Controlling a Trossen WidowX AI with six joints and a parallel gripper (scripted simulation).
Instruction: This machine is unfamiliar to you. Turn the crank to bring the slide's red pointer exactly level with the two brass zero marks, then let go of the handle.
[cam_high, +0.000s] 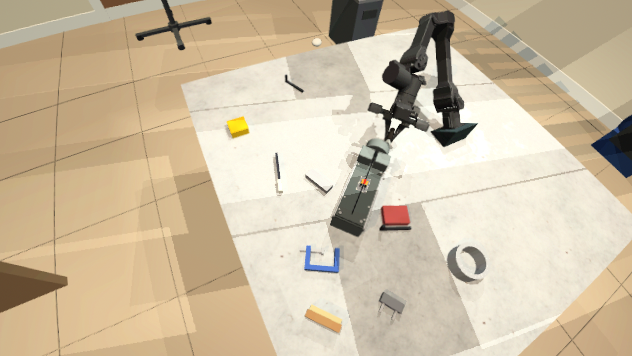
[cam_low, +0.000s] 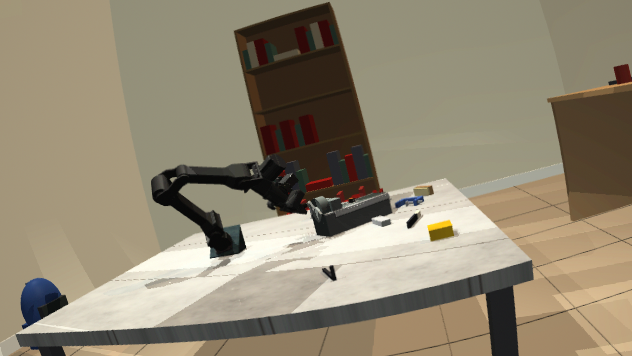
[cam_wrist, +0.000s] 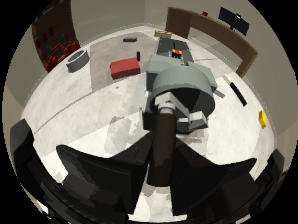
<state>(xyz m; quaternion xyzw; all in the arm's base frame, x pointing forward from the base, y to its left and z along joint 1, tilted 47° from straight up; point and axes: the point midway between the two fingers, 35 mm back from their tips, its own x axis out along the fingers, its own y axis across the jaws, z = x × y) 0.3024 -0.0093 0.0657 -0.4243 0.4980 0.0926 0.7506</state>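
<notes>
The crank handle is 1 cm behind my gripper tip, 1 cm to the right of it and 2 cm above it. The rest, counted from my gripper tip: grey block (23 cm ahead, 3 cm to the right, 8 cm below); red pointer (15 cm ahead, 7 cm to the left); red block (10 cm ahead, 19 cm to the left, 8 cm below).
</notes>
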